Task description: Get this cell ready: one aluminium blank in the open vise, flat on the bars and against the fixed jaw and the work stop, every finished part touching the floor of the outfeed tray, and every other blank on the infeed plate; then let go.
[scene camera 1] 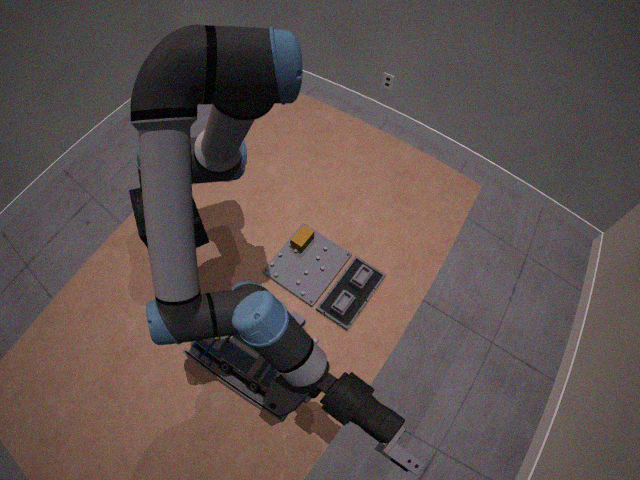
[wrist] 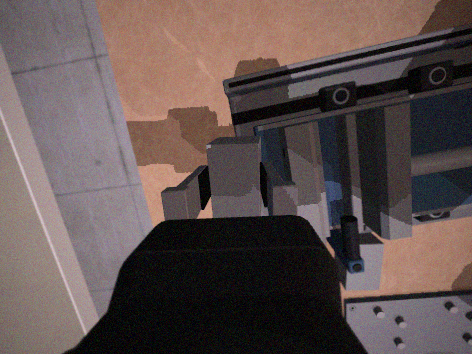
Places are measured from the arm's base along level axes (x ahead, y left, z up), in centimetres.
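Pixels of known places: hand, its tool point: [wrist: 234, 183].
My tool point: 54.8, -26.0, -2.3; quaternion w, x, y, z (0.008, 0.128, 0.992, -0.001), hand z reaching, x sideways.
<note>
Behind a point stands the place of what it marks, as x, y, z.
My gripper [wrist: 233, 192] @(54.8, -26.0, -2.3) is shut on a grey aluminium blank [wrist: 235, 172] @(54.6, -26.6, -3.0), left of the vise jaws in the wrist view; its fingers cannot be made out in the scene view. The vise [scene camera 1: 240, 361] @(38.6, -25.2, -7.6) [wrist: 398, 175] @(43.6, -22.6, -4.0) has a blue bed and grey jaws; the arm partly covers it in the scene view. A dark rod with a blue clamp [wrist: 350, 240] @(47.8, -18.4, -4.1) stands at its near side. Two grey finished parts with pockets [scene camera 1: 362, 276] @(56.0, 9.6, -10.9) [scene camera 1: 342, 302] @(54.1, 0.6, -10.9) lie apart in the dark outfeed tray [scene camera 1: 352, 322] @(58.6, -2.9, -12.4). The grey infeed plate [scene camera 1: 330, 253] @(45.2, 13.1, -12.8) [wrist: 362, 325] @(45.8, 1.0, -12.8) carries small pins.
A yellow block [scene camera 1: 302, 237] @(36.8, 12.5, -9.2) sits at the back corner of the infeed plate. A light grey block [wrist: 367, 267] @(44.7, -10.4, -10.0) shows beside the rod, between vise and plate. The arm reaches over the vise. A dark rail with round fittings [wrist: 341, 96] @(43.8, -29.1, -9.8) runs along the vise's far side.
</note>
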